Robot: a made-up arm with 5 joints.
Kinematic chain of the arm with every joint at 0, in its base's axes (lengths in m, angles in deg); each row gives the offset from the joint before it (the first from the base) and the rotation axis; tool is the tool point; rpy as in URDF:
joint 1: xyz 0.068 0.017 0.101 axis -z
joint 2: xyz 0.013 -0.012 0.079 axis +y
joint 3: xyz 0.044 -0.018 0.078 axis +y
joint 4: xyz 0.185 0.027 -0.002 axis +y
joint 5: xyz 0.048 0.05 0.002 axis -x
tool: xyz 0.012 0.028 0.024 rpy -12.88 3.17 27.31
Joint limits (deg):
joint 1: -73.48..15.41
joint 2: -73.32..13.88
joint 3: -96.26..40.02
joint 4: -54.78..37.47
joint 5: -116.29..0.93
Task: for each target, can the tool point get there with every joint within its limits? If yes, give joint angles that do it. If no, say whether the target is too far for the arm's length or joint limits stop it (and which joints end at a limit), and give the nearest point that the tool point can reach.
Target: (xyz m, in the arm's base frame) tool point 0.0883 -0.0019 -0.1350
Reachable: no: joint limits stop it (at a limit: joint 1, joint 2, joint 3, joint 4, joint 5) | nearest point 0.2612 -0.0227 0.0341 | short by 0.243 m
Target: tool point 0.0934 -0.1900 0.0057
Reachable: no: joint limits stop it (at a limit: joint 1, joint 2, joint 3, joint 4, joint 5) | nearest point 0.2612 -0.0227 0.0341 | short by 0.239 m
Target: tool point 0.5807 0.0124 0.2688
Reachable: no: too far | nearest point 0.4027 0.0140 0.2592 | short by 0.178 m
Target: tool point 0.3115 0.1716 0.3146
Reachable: yes | joints -28.84 -9.83 -2.60 23.81 -101.40
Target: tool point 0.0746 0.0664 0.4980
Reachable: yes | joints -33.87 -48.60 -17.40 -14.94 -64.55
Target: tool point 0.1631 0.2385 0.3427
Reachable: yes | joints -58.66 -27.10 22.19 -21.46 -70.04
